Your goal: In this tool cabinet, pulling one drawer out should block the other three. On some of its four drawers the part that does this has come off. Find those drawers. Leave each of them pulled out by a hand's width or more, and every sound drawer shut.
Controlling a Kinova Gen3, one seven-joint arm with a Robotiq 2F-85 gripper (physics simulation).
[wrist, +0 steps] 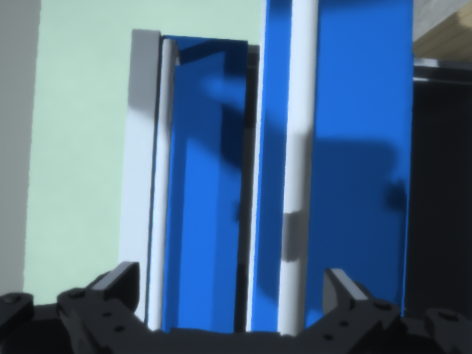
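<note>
My gripper [231, 285] is open at the bottom of the wrist view. A long white handle [300, 100] runs between its spread fingers, nearer the right finger, on a wide blue drawer front [360, 90]. Left of it, a second white handle [164, 150] runs along a narrower-looking blue drawer front [202, 210], which looks farther from the camera. A dark gap shows between the two fronts. How far each drawer is out cannot be told. The other two drawers cannot be made out.
A pale grey strip [138, 150] runs beside the left handle. A light green surface [75, 150] lies beyond it, with a grey area [15, 125] at the far left. A black part [442, 190] is at the right. A wooden piece [452, 37] shows at the top right.
</note>
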